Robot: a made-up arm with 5 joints. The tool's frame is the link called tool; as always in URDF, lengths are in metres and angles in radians. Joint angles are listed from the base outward.
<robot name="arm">
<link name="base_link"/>
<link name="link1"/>
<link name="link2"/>
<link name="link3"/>
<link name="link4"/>
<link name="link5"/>
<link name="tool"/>
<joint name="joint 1" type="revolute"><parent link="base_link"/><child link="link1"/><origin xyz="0.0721 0.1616 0.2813"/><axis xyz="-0.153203 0.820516 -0.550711"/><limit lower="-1.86" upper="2.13"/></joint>
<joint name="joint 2" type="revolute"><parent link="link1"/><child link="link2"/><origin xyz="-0.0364 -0.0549 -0.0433"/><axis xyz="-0.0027 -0.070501 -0.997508"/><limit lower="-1.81" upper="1.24"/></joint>
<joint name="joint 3" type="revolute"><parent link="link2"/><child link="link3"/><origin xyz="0.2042 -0.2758 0.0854"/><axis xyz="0 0 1"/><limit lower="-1.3" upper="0.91"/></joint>
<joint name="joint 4" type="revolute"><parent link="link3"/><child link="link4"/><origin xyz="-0.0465 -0.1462 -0.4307"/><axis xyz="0 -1 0"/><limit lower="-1.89" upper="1.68"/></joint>
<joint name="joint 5" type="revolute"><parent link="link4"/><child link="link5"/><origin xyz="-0.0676 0.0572 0.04"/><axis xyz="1 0 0"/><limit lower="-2.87" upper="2.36"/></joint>
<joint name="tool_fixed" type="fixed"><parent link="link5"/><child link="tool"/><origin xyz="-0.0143 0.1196 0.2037" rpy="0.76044 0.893 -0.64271"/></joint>
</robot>
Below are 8 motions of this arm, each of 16 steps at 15 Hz.
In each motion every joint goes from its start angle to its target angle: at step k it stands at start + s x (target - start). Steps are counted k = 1, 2, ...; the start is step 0. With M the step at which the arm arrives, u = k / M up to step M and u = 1 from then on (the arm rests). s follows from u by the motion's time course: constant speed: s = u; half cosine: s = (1 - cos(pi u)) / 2; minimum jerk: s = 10 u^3 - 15 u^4 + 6 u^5.
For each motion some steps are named. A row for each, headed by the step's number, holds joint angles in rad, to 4 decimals.
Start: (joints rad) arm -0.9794 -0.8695 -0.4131 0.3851 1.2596
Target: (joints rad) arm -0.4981 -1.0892 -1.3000 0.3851 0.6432
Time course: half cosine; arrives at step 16
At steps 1, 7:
1: -0.9748 -0.8716 -0.4216 0.3851 1.2537
7: -0.7857 -0.9579 -0.7700 0.3851 1.0115

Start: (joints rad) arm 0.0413 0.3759 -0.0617 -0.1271 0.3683
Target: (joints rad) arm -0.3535 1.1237 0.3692 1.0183 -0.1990
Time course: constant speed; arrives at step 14
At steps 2, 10, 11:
2: -0.0151 0.4827 -0.0001 0.0365 0.2873
10: -0.2407 0.9100 0.2461 0.6910 -0.0369
11: -0.2689 0.9635 0.2769 0.7729 -0.0774

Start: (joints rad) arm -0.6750 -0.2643 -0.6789 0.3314 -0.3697
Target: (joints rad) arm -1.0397 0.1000 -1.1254 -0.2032 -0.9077
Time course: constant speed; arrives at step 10
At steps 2, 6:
2: -0.7479 -0.1914 -0.7682 0.2245 -0.4773
6: -0.8938 -0.0457 -0.9468 0.0106 -0.6925

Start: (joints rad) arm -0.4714 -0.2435 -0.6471 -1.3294 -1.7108
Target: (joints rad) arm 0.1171 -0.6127 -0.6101 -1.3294 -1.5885
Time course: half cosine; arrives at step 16
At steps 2, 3, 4, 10, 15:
2: -0.4490 -0.2576 -0.6457 -1.3294 -1.7061
3: -0.4218 -0.2746 -0.6440 -1.3294 -1.7005
4: -0.3852 -0.2976 -0.6417 -1.3294 -1.6929
10: -0.0645 -0.4987 -0.6215 -1.3294 -1.6262
15: 0.1114 -0.6092 -0.6105 -1.3294 -1.5897

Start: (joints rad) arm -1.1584 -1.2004 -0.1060 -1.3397 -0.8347
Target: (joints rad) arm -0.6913 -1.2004 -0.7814 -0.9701 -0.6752
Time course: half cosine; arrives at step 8
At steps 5, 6, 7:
5: -0.8355 -1.2004 -0.5729 -1.0842 -0.7244
6: -0.7597 -1.2004 -0.6825 -1.0242 -0.6986
7: -0.7091 -1.2004 -0.7557 -0.9842 -0.6813

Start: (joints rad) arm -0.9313 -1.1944 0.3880 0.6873 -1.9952
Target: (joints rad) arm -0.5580 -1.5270 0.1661 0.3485 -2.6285
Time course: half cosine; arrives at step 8
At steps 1, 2, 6, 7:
1: -0.9171 -1.2071 0.3796 0.6744 -2.0193
2: -0.8766 -1.2431 0.3555 0.6377 -2.0879
6: -0.6127 -1.4783 0.1986 0.3981 -2.5358
7: -0.5722 -1.5143 0.1745 0.3614 -2.6044

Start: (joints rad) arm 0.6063 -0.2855 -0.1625 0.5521 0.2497
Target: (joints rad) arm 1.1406 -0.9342 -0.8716 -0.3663 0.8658
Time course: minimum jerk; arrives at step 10
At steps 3, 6, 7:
3: 0.6934 -0.3913 -0.2781 0.4023 0.3502
6: 0.9710 -0.7283 -0.6465 -0.0748 0.6702
7: 1.0535 -0.8284 -0.7560 -0.2165 0.7653

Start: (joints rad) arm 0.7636 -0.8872 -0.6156 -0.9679 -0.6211
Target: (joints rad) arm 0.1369 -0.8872 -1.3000 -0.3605 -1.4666
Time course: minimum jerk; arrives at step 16
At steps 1, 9, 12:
1: 0.7622 -0.8872 -0.6171 -0.9666 -0.6230
9: 0.3776 -0.8872 -1.0372 -0.5938 -1.1419
12: 0.2018 -0.8872 -1.2292 -0.4234 -1.3791

